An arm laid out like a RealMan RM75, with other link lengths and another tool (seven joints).
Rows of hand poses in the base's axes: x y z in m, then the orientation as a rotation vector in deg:
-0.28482, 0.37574, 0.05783, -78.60, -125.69, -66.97
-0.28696, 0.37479, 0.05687, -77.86, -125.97, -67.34
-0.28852, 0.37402, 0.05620, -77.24, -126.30, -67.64
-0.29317, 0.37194, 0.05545, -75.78, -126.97, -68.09
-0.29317, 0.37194, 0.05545, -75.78, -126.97, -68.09
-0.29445, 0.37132, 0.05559, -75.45, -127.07, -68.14
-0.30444, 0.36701, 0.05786, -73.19, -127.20, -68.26
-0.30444, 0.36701, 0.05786, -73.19, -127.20, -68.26
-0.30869, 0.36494, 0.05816, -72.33, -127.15, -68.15
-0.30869, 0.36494, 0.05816, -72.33, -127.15, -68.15
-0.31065, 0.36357, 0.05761, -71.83, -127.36, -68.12
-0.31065, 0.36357, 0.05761, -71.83, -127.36, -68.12
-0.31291, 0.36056, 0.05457, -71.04, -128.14, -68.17
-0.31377, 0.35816, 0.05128, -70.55, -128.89, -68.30
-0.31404, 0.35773, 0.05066, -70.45, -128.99, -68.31
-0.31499, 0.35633, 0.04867, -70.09, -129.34, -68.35
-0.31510, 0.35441, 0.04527, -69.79, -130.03, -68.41
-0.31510, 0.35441, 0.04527, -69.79, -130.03, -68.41
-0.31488, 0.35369, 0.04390, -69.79, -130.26, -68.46
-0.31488, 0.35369, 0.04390, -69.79, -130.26, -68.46
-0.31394, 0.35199, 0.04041, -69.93, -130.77, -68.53
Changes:
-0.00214, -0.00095, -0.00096, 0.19, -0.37, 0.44
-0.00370, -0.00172, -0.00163, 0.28, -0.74, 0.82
-0.00835, -0.00380, -0.00238, 0.48, -1.39, 1.76
-0.00835, -0.00380, -0.00238, 0.48, -1.39, 1.76
-0.00963, -0.00442, -0.00224, 0.53, -1.47, 1.99
-0.01962, -0.00873, 0.00003, 1.18, -1.57, 3.56
-0.01962, -0.00873, 0.00003, 1.18, -1.57, 3.56
-0.02387, -0.01080, 0.00033, 1.43, -1.45, 4.20
-0.02387, -0.01080, 0.00033, 1.43, -1.45, 4.20
-0.02583, -0.01217, -0.00022, 1.44, -1.55, 4.56
-0.02583, -0.01217, -0.00022, 1.44, -1.55, 4.56
-0.02809, -0.01518, -0.00326, 1.20, -2.07, 5.13
-0.02895, -0.01758, -0.00655, 0.92, -2.63, 5.46
-0.02922, -0.01801, -0.00717, 0.89, -2.70, 5.53
-0.03017, -0.01941, -0.00916, 0.79, -2.95, 5.78
-0.03028, -0.02133, -0.01256, 0.46, -3.43, 5.99
-0.03028, -0.02133, -0.01256, 0.46, -3.43, 5.99
-0.03006, -0.02205, -0.01393, 0.34, -3.61, 5.98
-0.03006, -0.02205, -0.01393, 0.34, -3.61, 5.98
-0.02912, -0.02375, -0.01742, 0.00, -3.98, 5.87

